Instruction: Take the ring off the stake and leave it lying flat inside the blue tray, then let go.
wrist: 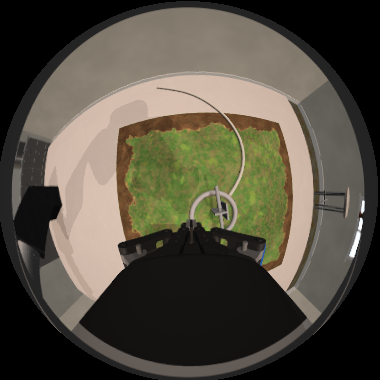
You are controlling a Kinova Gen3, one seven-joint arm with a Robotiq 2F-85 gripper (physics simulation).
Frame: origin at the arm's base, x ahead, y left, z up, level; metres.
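Seen in the pictures: gripper, fingertip midpoint: [190,224].
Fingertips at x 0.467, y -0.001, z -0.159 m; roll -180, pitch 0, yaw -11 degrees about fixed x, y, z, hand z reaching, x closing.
A point is followed by its place in that frame.
My gripper [190,224] {x 0.467, y -0.001, z -0.159 m} is shut, its fingertips together at the left side of the pale grey ring [235,214] {x 0.546, y -0.010, z -0.180 m}. The fingertips overlap the ring's left edge in this view, and no part of the ring shows clearly between them. The ring's near side is hidden behind the fingers. The grey stake [218,197] {x 0.515, y 0.031, z -0.156 m} shows inside and across the ring, with a small dark crosspiece on it, so the ring is still around it. A thin blue edge of the tray [263,254] {x 0.600, y -0.118, z -0.167 m} shows beside the right finger linkage; the rest of the tray is hidden.
A green and brown mat [170,165] {x 0.454, y 0.099, z -0.189 m} lies below on the pale table [90,140] {x 0.251, y 0.240, z -0.189 m}. A long, pale curved rod [243,155] {x 0.589, y 0.090, z -0.183 m} runs from beside the ring towards the far left. A black object [36,215] stands at the left edge, and a stool [347,202] is at the right.
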